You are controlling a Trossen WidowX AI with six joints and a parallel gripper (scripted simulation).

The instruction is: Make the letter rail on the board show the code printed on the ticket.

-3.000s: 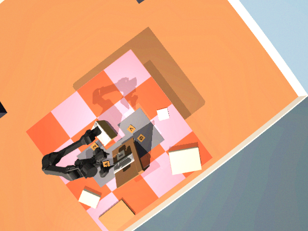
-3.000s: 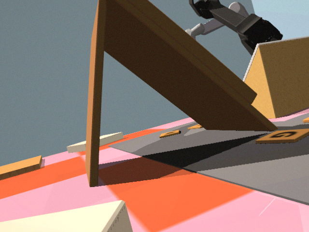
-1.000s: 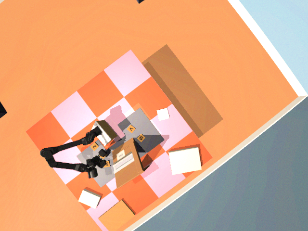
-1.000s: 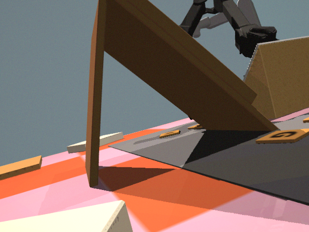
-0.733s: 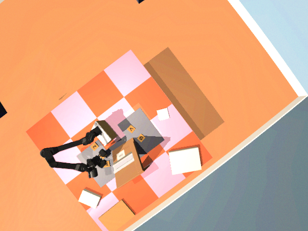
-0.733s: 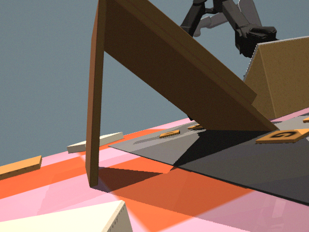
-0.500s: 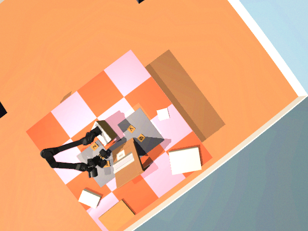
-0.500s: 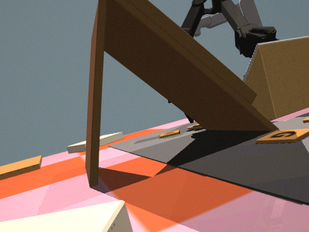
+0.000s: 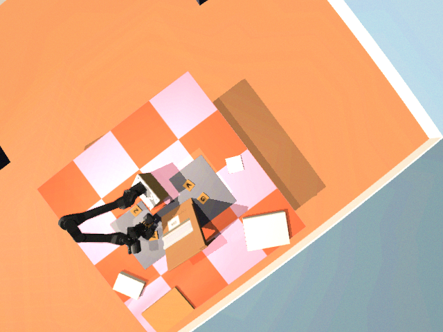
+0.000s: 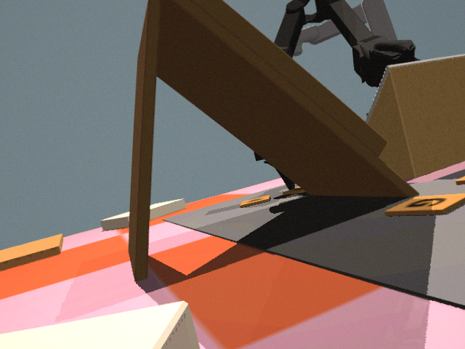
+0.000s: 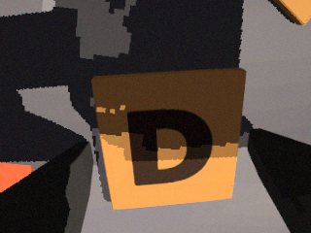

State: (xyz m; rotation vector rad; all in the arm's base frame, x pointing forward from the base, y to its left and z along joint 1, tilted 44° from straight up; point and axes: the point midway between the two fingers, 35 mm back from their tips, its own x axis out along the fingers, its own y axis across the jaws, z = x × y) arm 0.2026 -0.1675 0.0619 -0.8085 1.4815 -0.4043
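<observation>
Right now the z tile is 11 cm behind my gripper tip and 2 cm to the right of it. From my gripper tip the other things lie so: orange d tile (right at my gripper tip); grey mat (1 cm ahead, 17 cm to the left); white ticket (9 cm ahead, 18 cm to the left, 8 cm above).
</observation>
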